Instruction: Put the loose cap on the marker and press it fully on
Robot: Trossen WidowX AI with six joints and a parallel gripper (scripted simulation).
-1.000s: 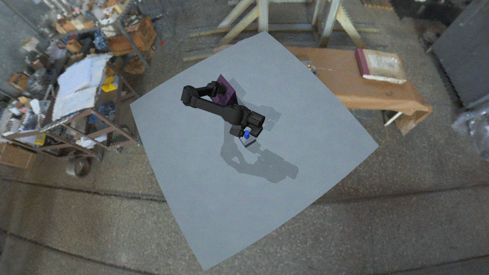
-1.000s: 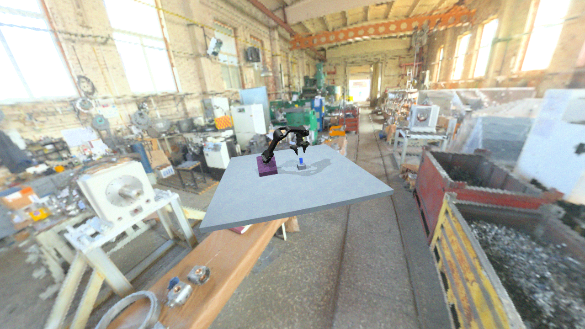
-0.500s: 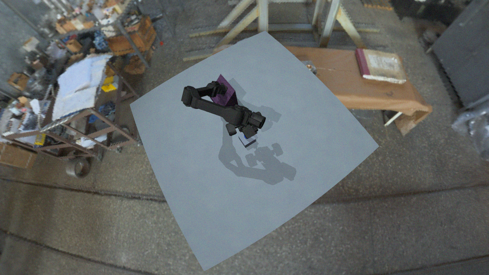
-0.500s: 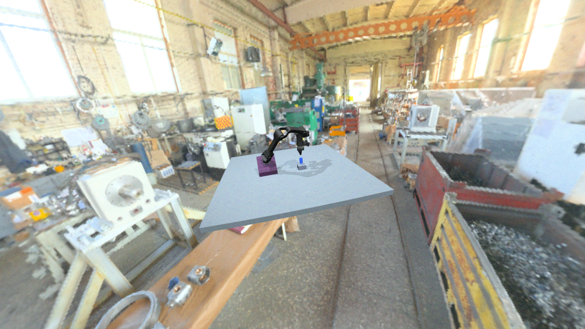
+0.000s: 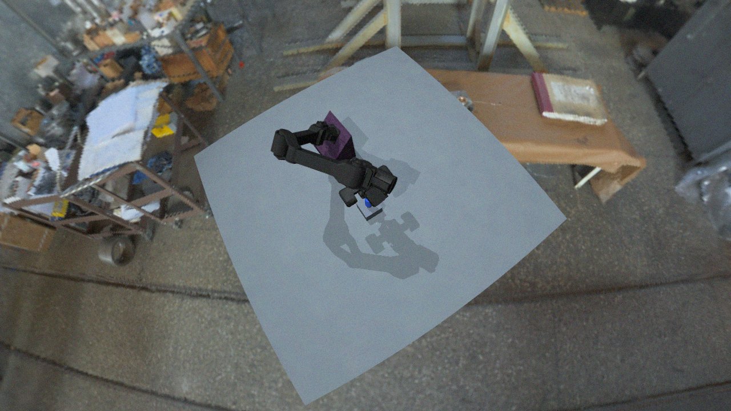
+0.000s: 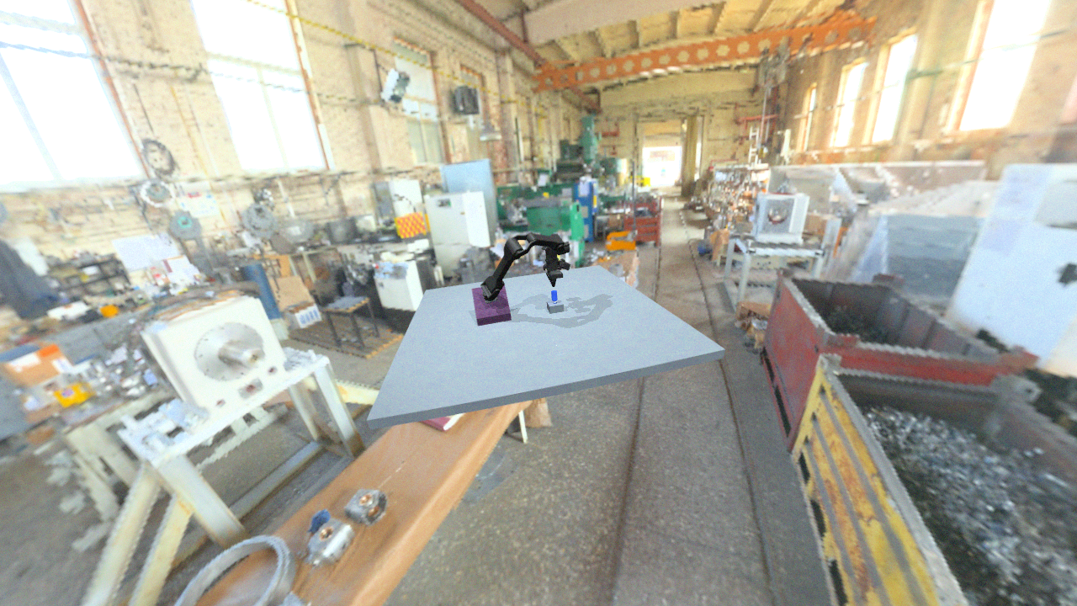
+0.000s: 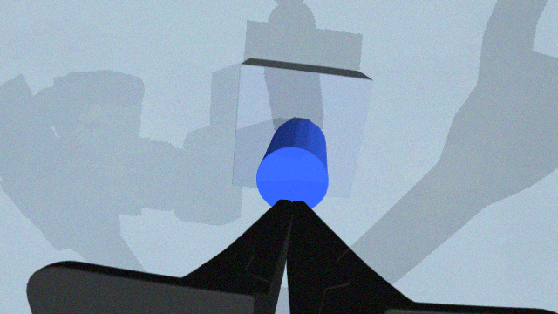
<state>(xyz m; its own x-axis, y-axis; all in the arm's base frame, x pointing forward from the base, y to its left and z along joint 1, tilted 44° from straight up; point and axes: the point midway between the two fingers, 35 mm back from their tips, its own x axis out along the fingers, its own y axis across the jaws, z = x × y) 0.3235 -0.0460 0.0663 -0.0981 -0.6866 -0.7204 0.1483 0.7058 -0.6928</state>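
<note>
The blue cap lies 50 mm below my gripper tip. Round my gripper tip: holder block 110 mm below.
</note>
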